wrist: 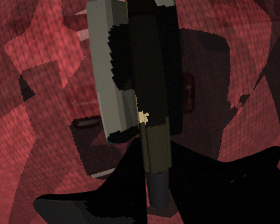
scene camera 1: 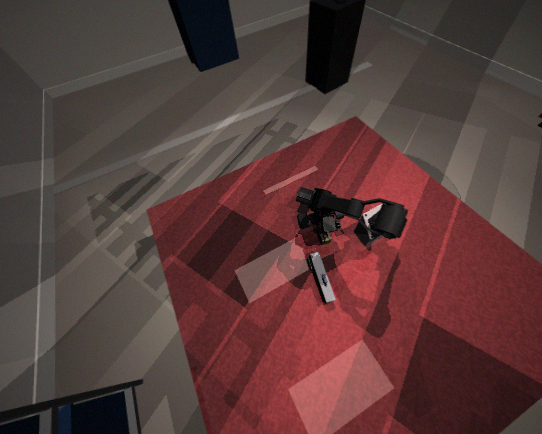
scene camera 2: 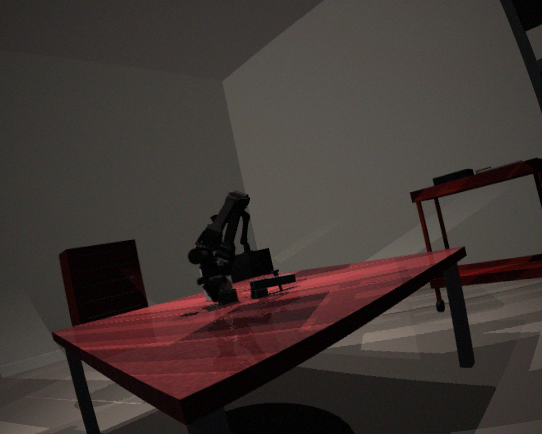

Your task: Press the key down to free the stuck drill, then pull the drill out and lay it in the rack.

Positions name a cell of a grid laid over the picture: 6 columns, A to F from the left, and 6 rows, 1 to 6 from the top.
In view: my gripper (scene camera 2: C5).
My gripper shows as well in the wrist view (wrist: D4).
